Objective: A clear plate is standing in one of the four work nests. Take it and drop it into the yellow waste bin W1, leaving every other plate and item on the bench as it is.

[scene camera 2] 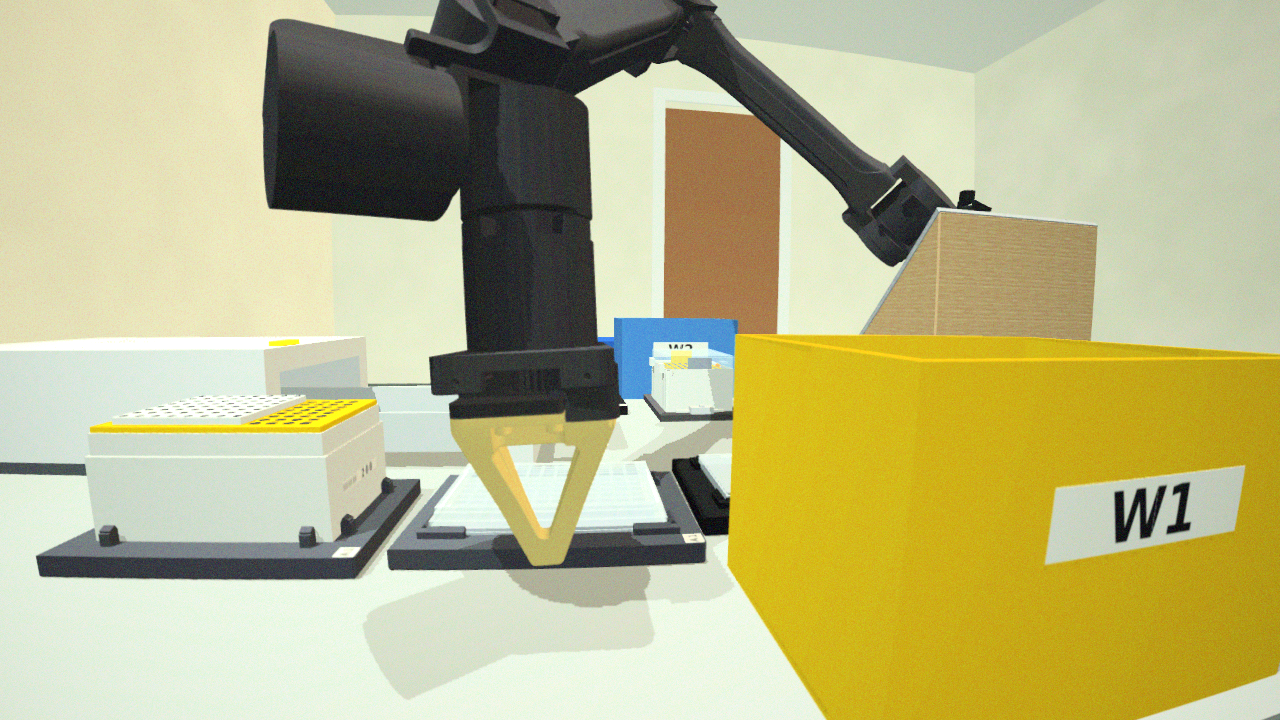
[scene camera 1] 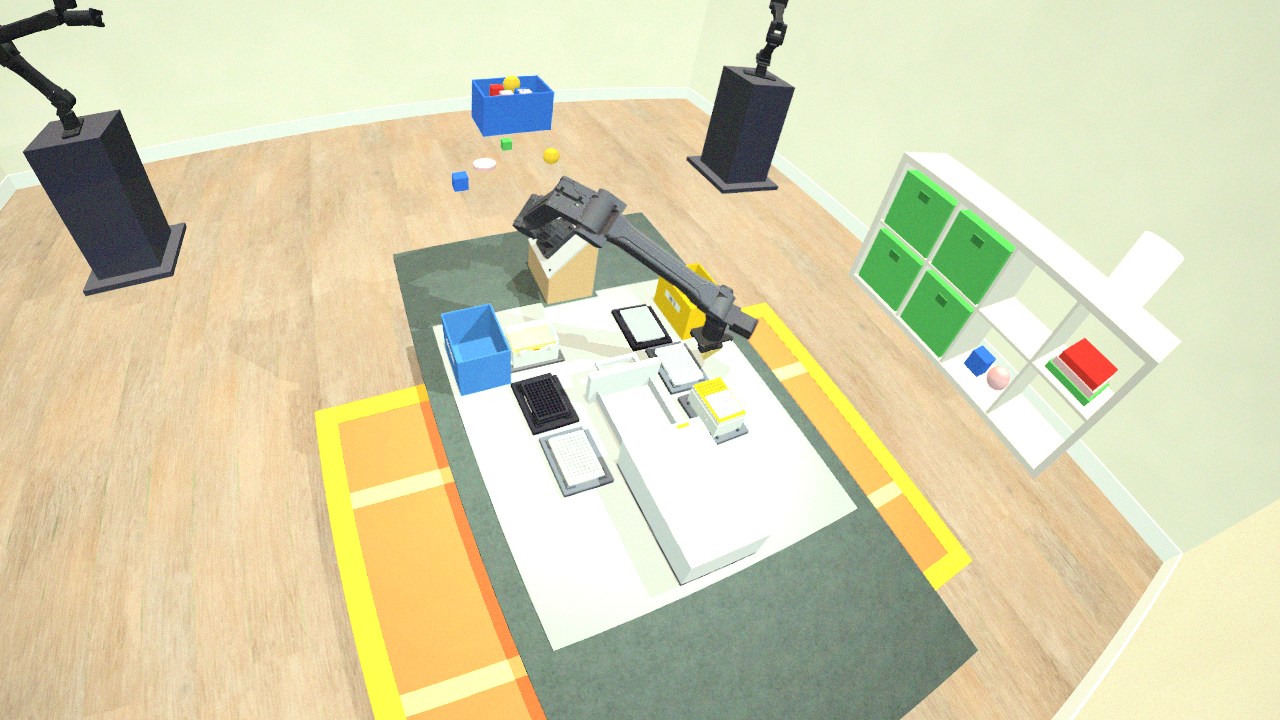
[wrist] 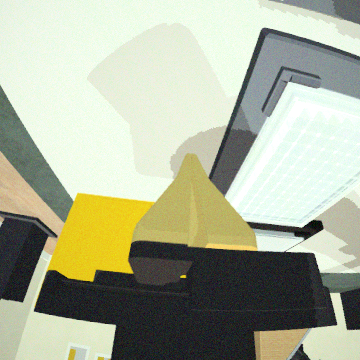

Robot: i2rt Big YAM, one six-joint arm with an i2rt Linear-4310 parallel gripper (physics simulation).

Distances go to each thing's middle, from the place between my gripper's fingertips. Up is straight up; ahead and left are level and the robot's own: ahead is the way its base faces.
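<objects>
Positions relative to my hand: the dark grey nest (scene camera 2: 613, 549), 8 cm to the right and 1 cm below; the black plate (scene camera 1: 546, 404), 46 cm to the right; the white machine (scene camera 1: 701, 517), 26 cm ahead, 27 cm to the right and 4 cm above; the yellow-topped tip box (scene camera 2: 210, 468), 7 cm to the right, 18 cm ahead and 3 cm above.
</objects>
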